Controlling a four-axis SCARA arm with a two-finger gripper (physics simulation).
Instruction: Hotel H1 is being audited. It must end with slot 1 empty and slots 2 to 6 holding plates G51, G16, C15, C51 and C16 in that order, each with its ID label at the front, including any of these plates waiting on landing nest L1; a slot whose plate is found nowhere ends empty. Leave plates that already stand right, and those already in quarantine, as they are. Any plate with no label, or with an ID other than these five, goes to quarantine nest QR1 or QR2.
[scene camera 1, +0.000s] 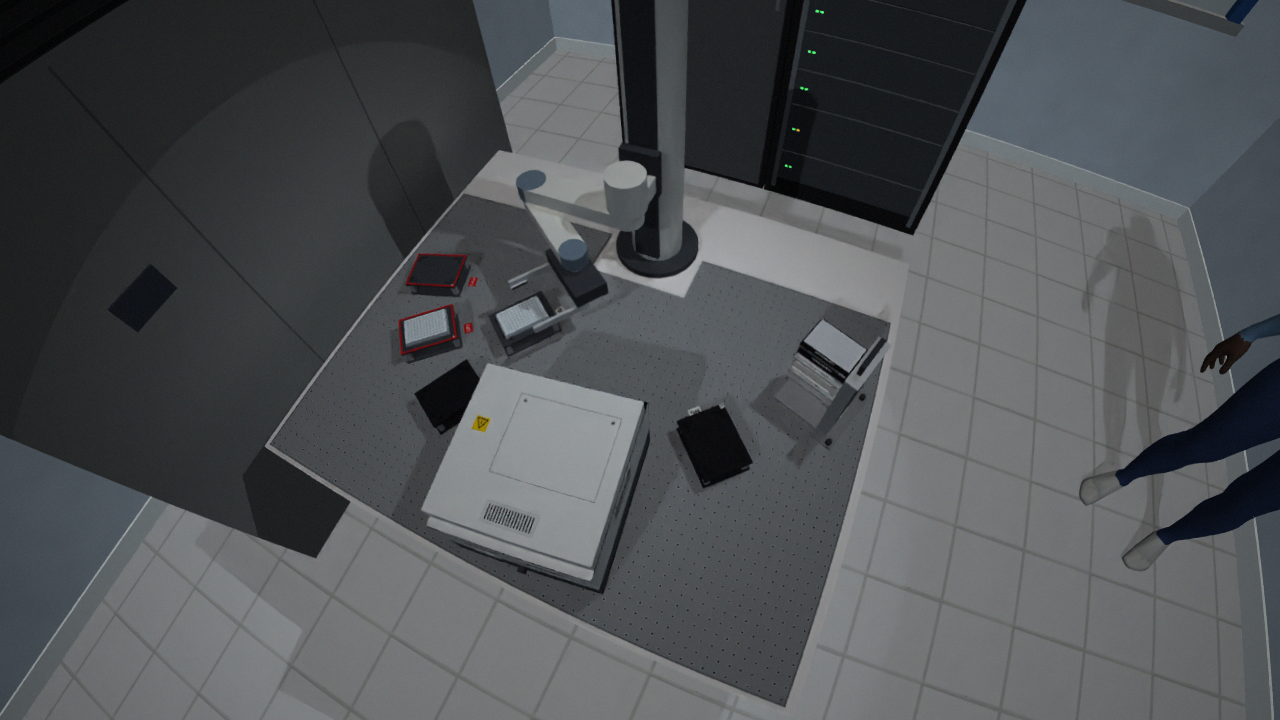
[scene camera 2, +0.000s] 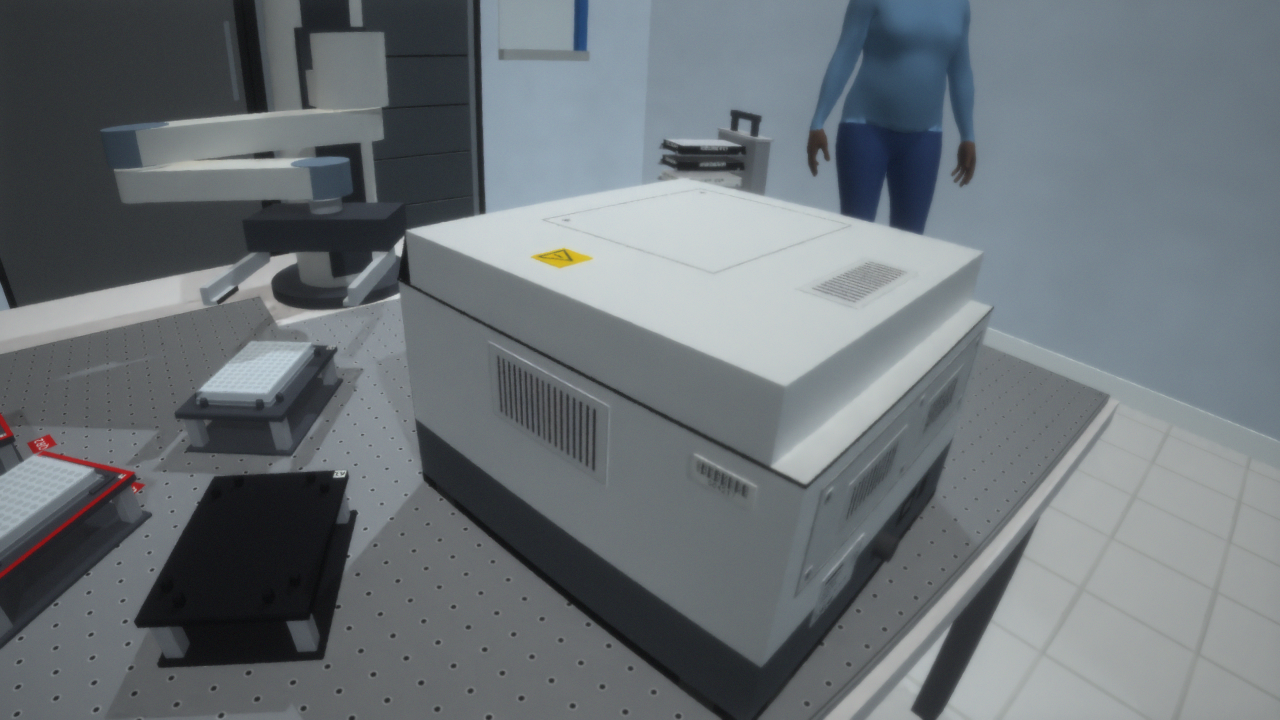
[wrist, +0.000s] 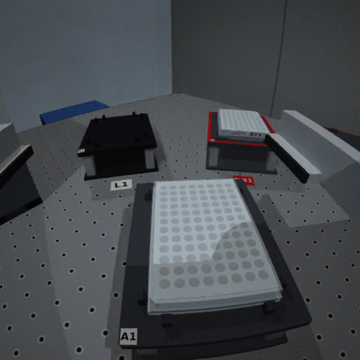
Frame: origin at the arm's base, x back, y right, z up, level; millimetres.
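Where they show: gripper, fingertip midpoint: (scene camera 1: 521, 306) (scene camera 2: 277, 296); arm's base, origin of the base link: (scene camera 1: 657, 246) (scene camera 2: 344, 283).
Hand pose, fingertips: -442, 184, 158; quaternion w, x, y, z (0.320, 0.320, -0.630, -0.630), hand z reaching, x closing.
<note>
Each offset is from my fingertips to the top centre of the thing, as dx, dy, dz. "pt": to the spot under its first point.
My gripper (scene camera 1: 537, 300) (scene camera 2: 288, 293) (wrist: 145, 127) is open and empty, above and around the near nest. A pale 96-well plate @(+20, +32, -81) (scene camera 1: 523, 317) (scene camera 2: 259, 371) (wrist: 207, 235) lies flat on this dark nest @(+21, +32, -85) (scene camera 2: 228, 413) (wrist: 134, 320), marked A1 at one corner; no ID label shows on its visible sides. The black landing nest L1 @(-251, +94, -85) (scene camera 1: 447, 395) (scene camera 2: 246, 546) (wrist: 119, 132) is empty. The red-edged nest QR1 @(pt -152, +256, -140) (scene camera 1: 429, 350) (wrist: 210, 131) holds a plate @(-113, +272, -81) (scene camera 1: 426, 328) (wrist: 242, 122) whose small label is hard to read. Nest QR2 @(+75, +378, -89) (scene camera 1: 436, 269) is empty. Hotel H1 (scene camera 1: 845, 402) (scene camera 2: 756, 161) holds stacked plates; their IDs are unreadable.
A large white instrument @(-360, -267, +110) (scene camera 1: 537, 465) (scene camera 2: 698, 295) stands at the front of the table, beside L1. Another black nest @(-113, -561, -90) (scene camera 1: 713, 444) stands between it and the hotel. The arm's column (scene camera 1: 671, 134) rises at the back. A person (scene camera 2: 899, 116) stands beyond the table.
</note>
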